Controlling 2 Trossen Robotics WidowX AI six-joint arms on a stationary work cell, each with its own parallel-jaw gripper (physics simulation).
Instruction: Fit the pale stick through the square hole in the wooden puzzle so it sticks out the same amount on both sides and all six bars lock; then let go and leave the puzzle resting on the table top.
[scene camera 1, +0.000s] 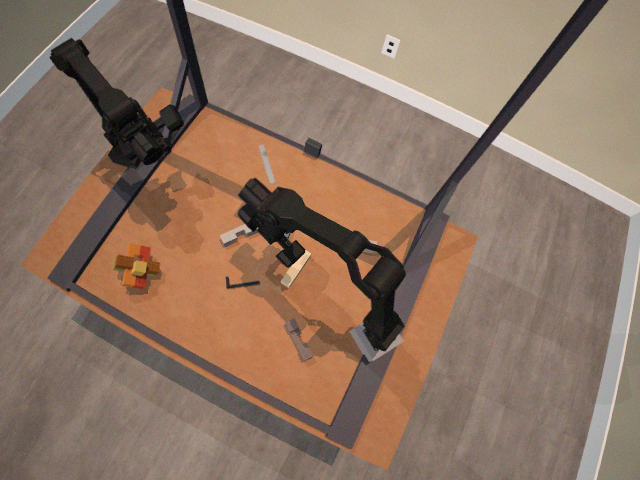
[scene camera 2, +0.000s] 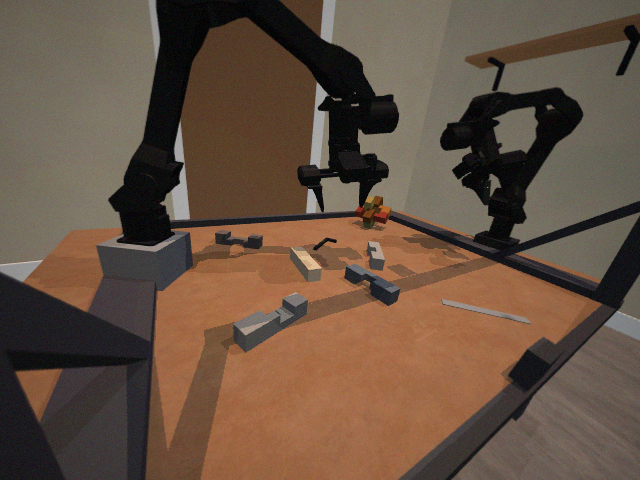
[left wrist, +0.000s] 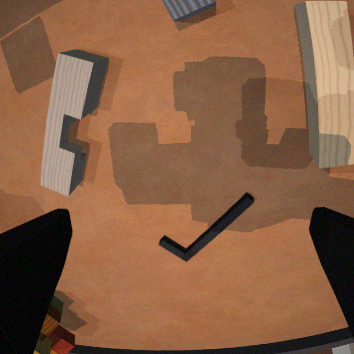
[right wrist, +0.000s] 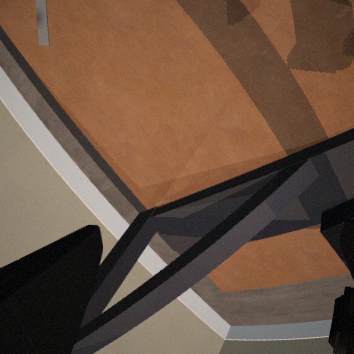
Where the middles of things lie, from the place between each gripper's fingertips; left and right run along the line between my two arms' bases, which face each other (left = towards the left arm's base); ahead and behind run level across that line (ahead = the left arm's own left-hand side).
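Starting from my left hand, I find the black L-shaped key (left wrist: 246, 199) 130 mm below, 110 mm ahead and 10 mm to the right. The pale stick (left wrist: 319, 34) is 120 mm below my left hand, and it is also 90 mm to the left of that hand and 20 mm behind it.
As for the black L-shaped key, my right gripper is 170 mm above it, 170 mm short of it and 410 mm to the right of it. The pale stick, counted from my right hand, is 160 mm below, 510 mm to the left and 40 mm ahead.
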